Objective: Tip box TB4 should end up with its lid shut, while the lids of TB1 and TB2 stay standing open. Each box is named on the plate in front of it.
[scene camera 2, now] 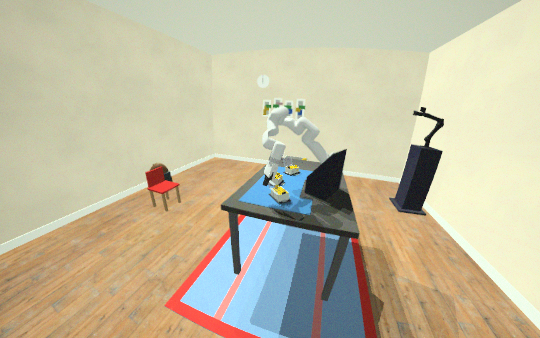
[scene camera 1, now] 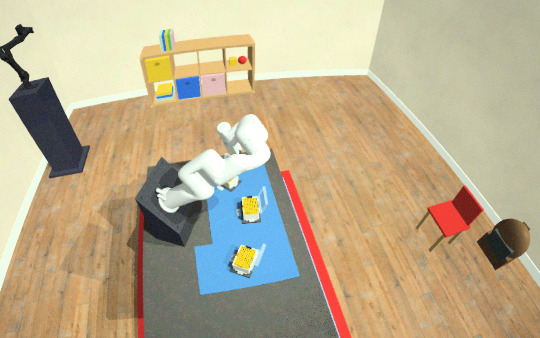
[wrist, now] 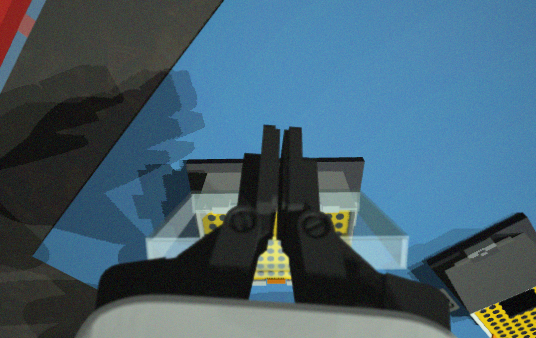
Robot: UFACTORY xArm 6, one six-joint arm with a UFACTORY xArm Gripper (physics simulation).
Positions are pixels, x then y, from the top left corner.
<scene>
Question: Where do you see a blue mat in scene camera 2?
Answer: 258, 194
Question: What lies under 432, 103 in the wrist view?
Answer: A blue mat.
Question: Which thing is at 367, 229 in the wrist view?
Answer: A clear lid.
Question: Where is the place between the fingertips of the gripper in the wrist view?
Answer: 279, 148
</scene>
